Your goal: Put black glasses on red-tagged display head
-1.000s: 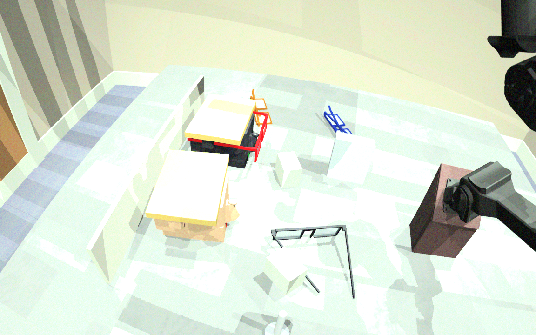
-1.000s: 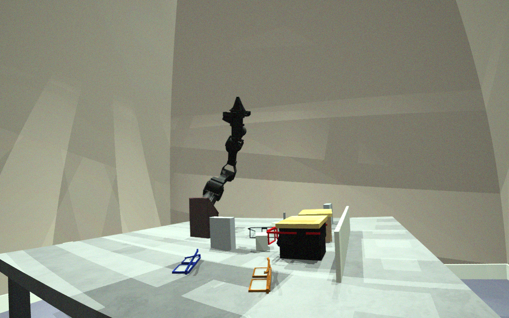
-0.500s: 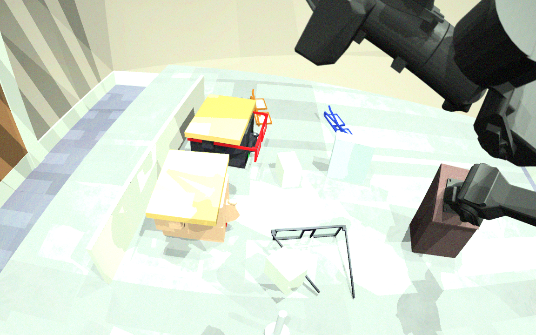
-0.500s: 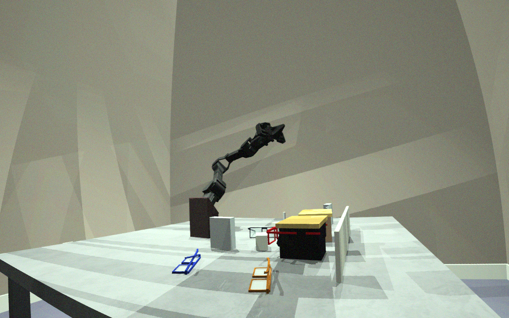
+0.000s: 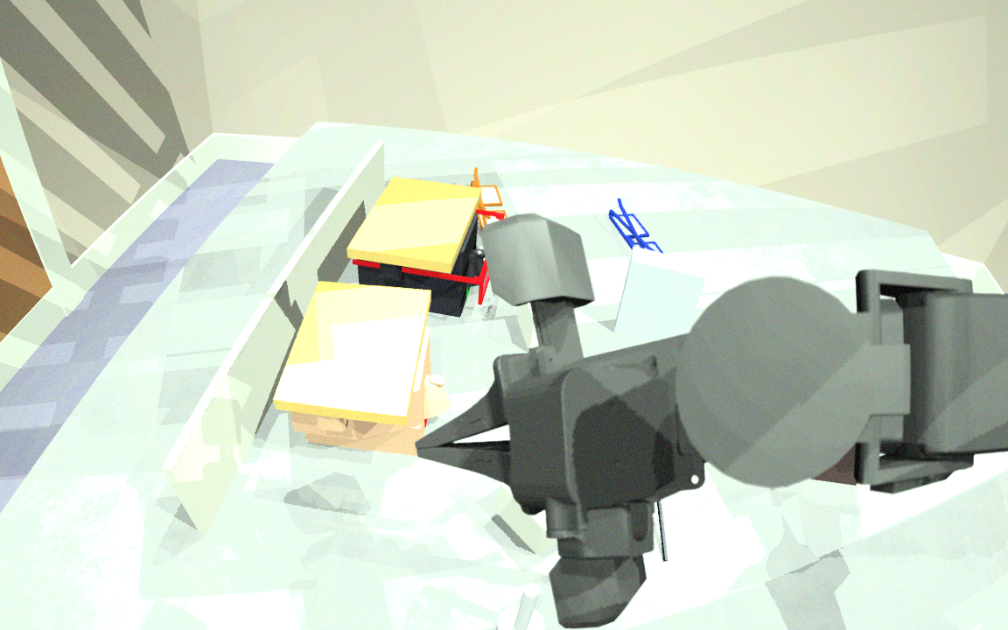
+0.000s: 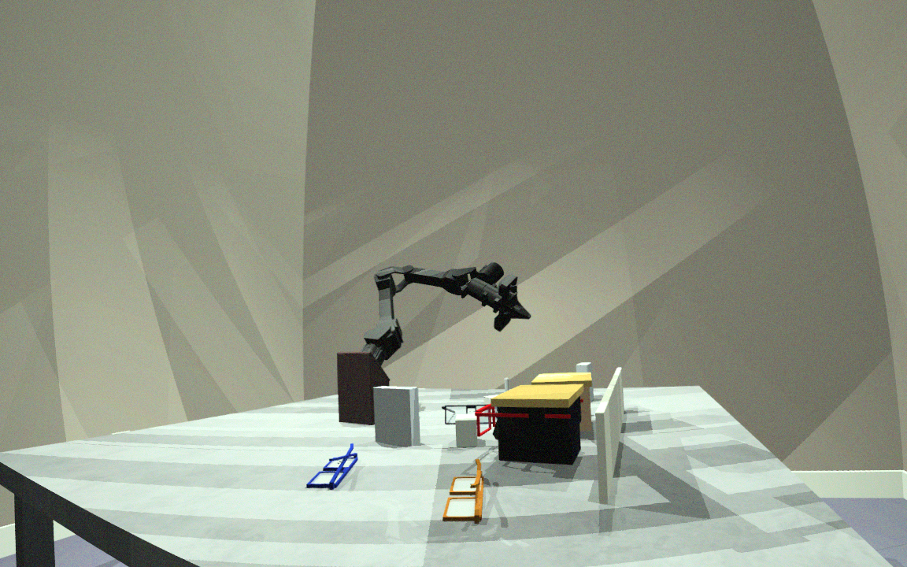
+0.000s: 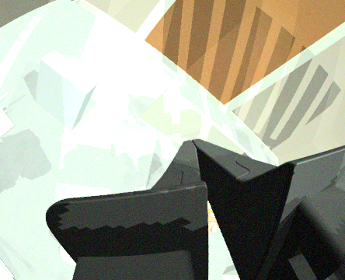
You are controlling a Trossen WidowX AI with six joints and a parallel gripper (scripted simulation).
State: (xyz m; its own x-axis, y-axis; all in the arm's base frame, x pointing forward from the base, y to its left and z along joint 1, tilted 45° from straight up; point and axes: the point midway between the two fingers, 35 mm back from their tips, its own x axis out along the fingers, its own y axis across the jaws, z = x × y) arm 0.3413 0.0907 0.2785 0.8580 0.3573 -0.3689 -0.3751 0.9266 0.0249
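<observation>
Right now my gripper tip is 80 mm past the white peg, 10 mm to the left of it and 230 mm above it. The rest, counted from my gripper tip: white wall panel 240 mm ahead, 310 mm to the right, 200 mm below; tan display head 100 mm ahead, 210 mm to the right, 200 mm below; black display head 110 mm ahead, 430 mm to the right, 200 mm below.
</observation>
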